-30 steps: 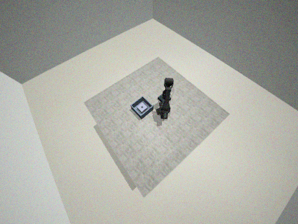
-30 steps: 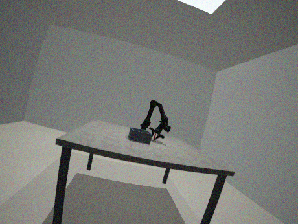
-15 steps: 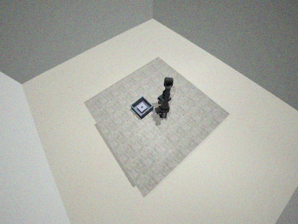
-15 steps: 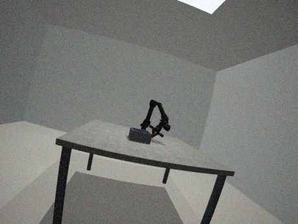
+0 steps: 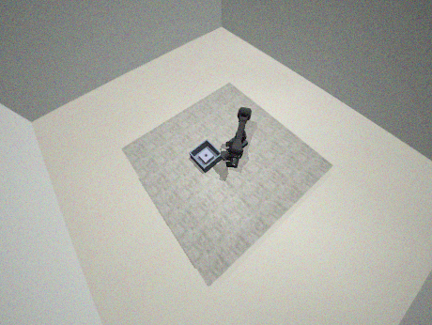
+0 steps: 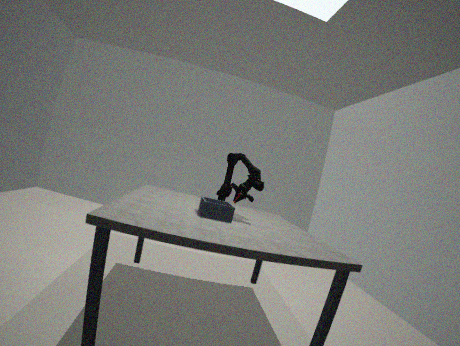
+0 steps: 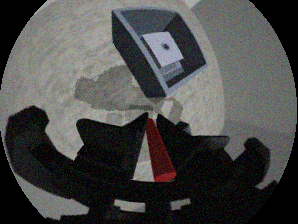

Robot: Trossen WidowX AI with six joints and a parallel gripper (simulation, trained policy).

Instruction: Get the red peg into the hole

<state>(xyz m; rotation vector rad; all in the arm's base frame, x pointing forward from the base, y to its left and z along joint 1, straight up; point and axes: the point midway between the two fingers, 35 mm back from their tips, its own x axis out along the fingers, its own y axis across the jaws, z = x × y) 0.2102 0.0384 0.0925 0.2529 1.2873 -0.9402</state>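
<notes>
Right now my gripper tip is 150 mm to the left of the plate, 90 mm short of it and 60 mm above it. From my gripper tip the other things lie so: red peg 30 mm above, 20 mm to the left, 10 mm behind; then blue-grey box 150 mm to the right, 90 mm ahead, 80 mm below.
</notes>
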